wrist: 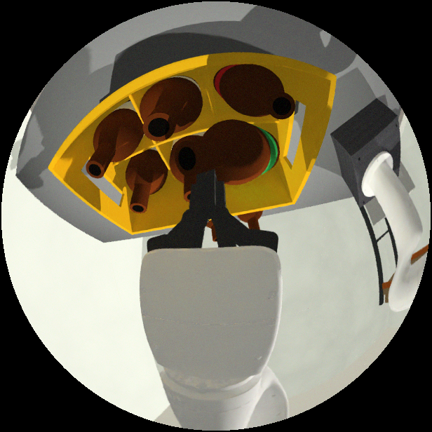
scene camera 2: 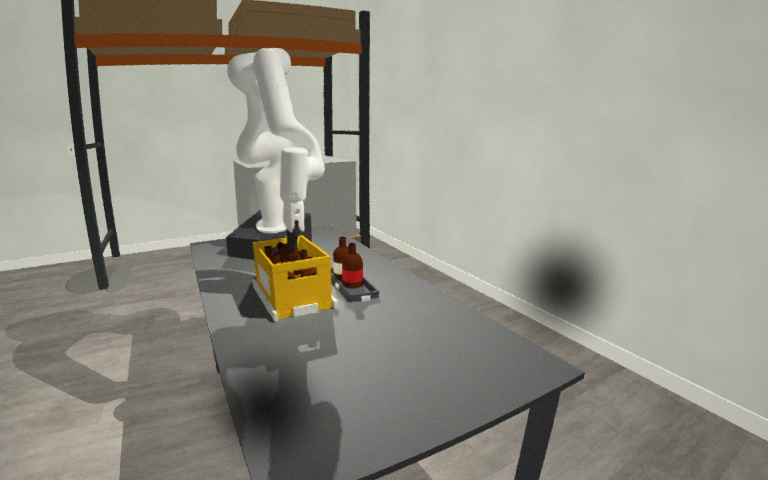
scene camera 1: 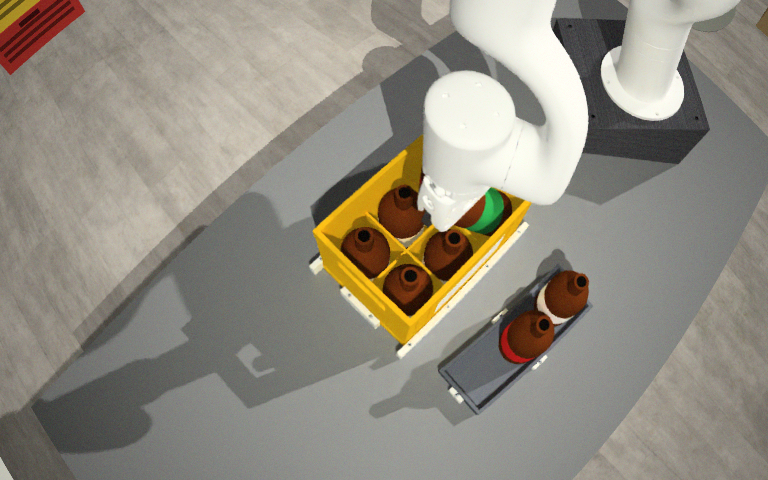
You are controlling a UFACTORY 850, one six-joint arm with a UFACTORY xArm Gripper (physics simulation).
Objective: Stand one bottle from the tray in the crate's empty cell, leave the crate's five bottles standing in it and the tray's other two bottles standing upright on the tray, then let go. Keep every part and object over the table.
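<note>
The yellow crate [scene camera 1: 334, 257] [scene camera 2: 300, 294] [wrist: 320, 117] holds several brown bottles. A green-banded bottle [scene camera 1: 488, 212] [wrist: 235, 150] leans in its end cell, its neck tipped toward the neighbouring bottle [scene camera 1: 448, 254]. Other bottles [scene camera 1: 365, 251], [scene camera 1: 400, 212], [scene camera 1: 407, 288] and a red-labelled bottle [wrist: 251, 90] stand in separate cells. My gripper [scene camera 2: 293, 240] [wrist: 208, 178] is shut and empty, low at the crate's top beside the leaning neck; contact cannot be told. In scene camera 1 its fingertips are hidden. A white-labelled bottle [scene camera 1: 565, 294] [scene camera 2: 339, 254] and a red-labelled bottle [scene camera 1: 529, 336] [scene camera 2: 352, 268] stand upright on the tray [scene camera 1: 478, 370].
White brackets [scene camera 1: 359, 307] sit at the crate's foot, and small pale clips [scene camera 1: 454, 394] sit at the tray's sides. The dark robot base [scene camera 1: 640, 138] [scene camera 2: 243, 245] is behind the crate. The crate's yellow walls and dividers surround the bottles near my fingers.
</note>
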